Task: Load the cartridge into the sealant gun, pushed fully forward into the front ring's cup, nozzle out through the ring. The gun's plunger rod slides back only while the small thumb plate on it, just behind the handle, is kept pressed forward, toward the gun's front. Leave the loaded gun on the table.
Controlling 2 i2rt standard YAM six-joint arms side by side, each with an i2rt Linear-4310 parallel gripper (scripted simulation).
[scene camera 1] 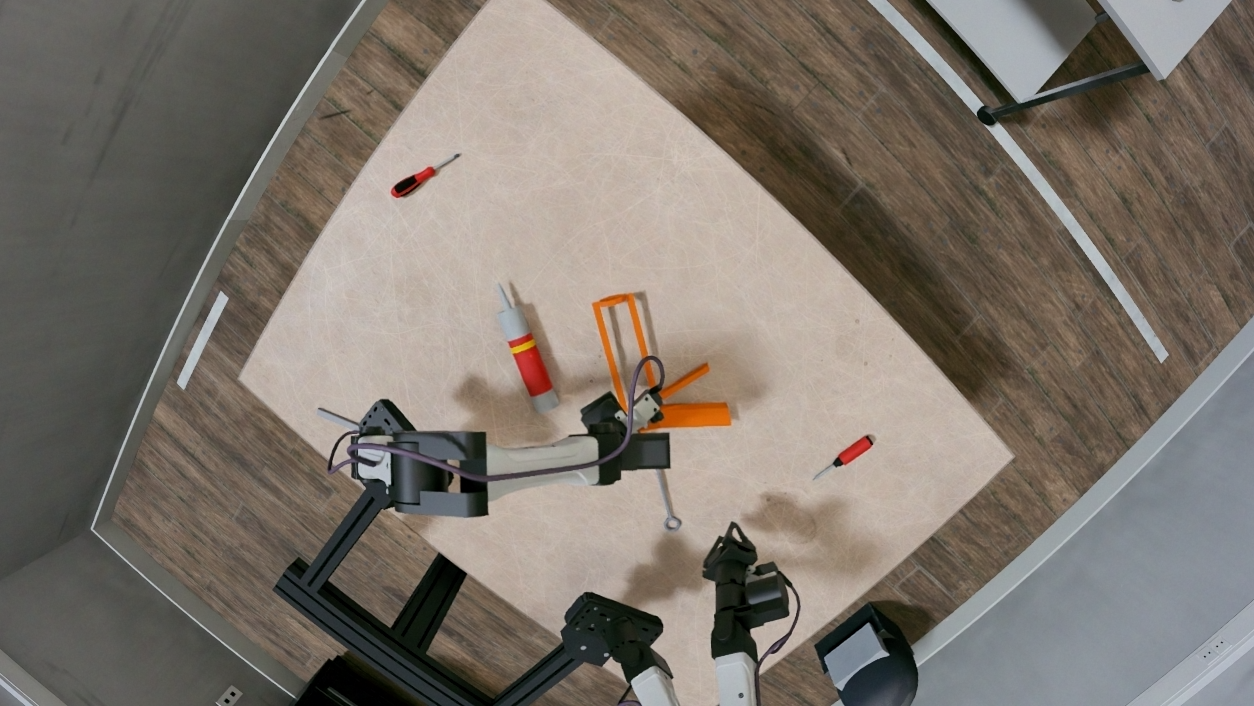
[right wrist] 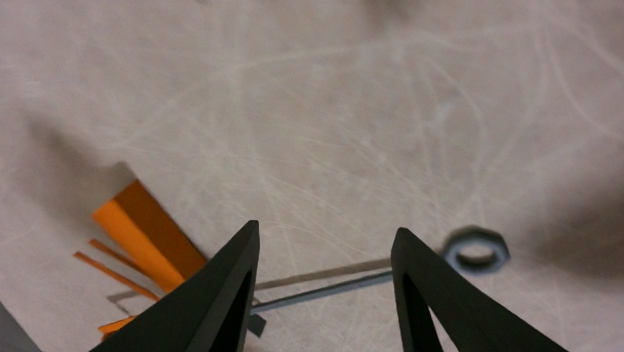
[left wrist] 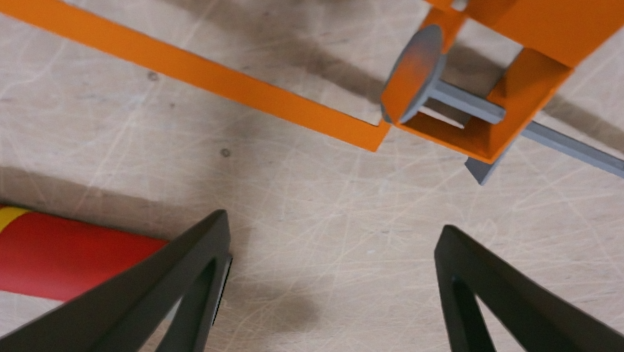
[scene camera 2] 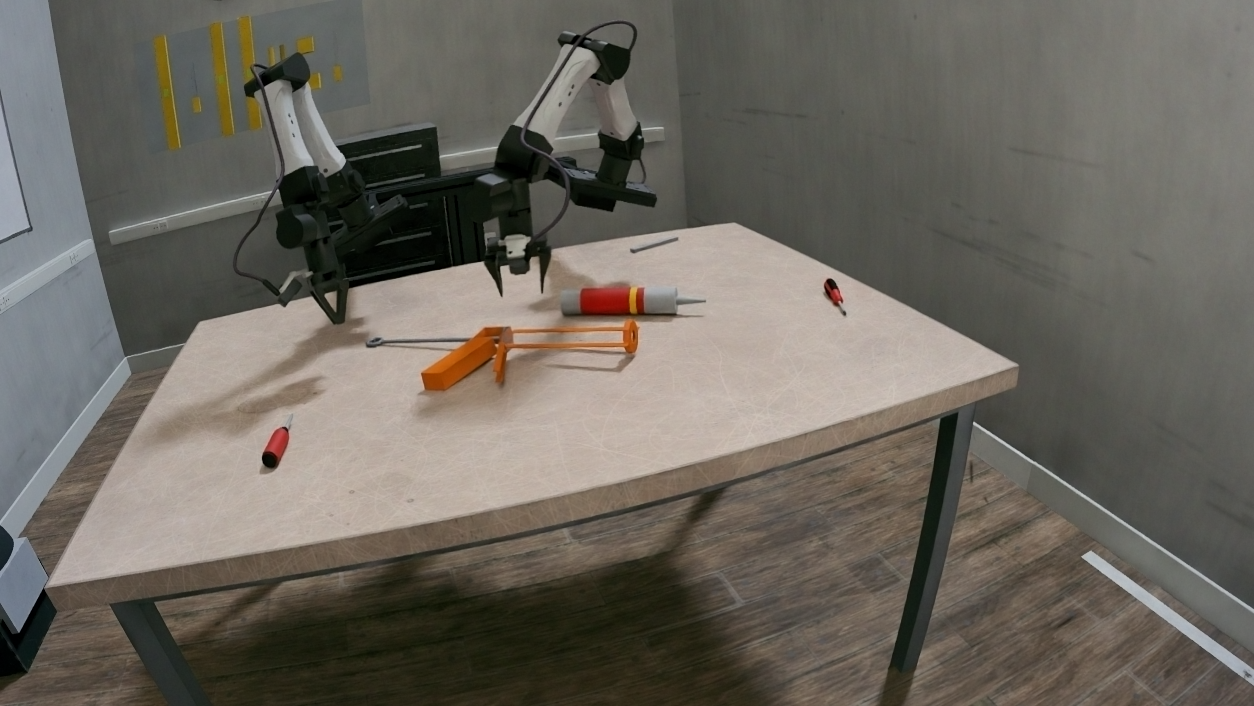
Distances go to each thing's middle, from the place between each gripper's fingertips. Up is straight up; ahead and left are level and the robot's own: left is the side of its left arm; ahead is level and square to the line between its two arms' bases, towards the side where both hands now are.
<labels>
The cartridge (scene camera 2: 588, 301) lies 50 mm behind my left hand, 210 mm to the left of it and 70 mm below it. Round my left hand: red screwdriver (scene camera 2: 280, 438) (230 mm ahead, 440 mm to the right, 80 mm below); then plunger rod (right wrist: 504, 258) (60 mm behind, 170 mm to the right, 90 mm below); then orange sealant gun (scene camera 2: 440, 376) (30 mm ahead, 90 mm to the right, 80 mm below).
The plunger rod lies 17 cm to the left of my right hand (scene camera 2: 338, 323), 9 cm below it and 3 cm behind it. The rest, counted from my right hand: red screwdriver (26 cm ahead, 10 cm to the right, 9 cm below); orange sealant gun (25 cm to the left, 8 cm below, 6 cm ahead); cartridge (55 cm to the left, 7 cm below, 2 cm behind).
</labels>
